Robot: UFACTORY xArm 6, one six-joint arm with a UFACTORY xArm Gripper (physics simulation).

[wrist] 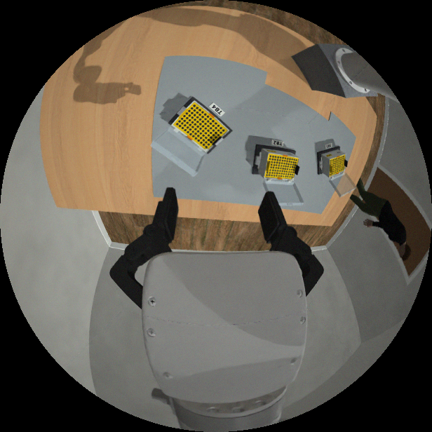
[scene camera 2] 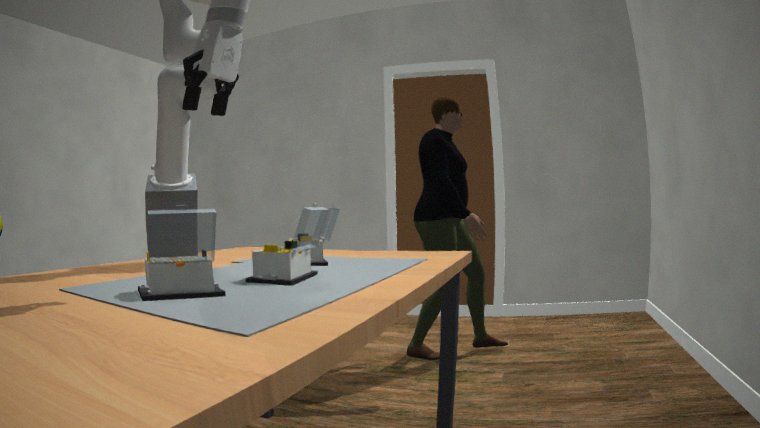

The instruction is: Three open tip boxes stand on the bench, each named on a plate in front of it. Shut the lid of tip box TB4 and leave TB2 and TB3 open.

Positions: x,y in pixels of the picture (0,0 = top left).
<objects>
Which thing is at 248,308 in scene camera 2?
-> A grey mat.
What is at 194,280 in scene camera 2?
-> A tip box.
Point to a tip box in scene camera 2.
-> At 282,268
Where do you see a grey mat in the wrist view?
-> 256,113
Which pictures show the gripper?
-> The wrist view and scene camera 2: all of them.
</objects>
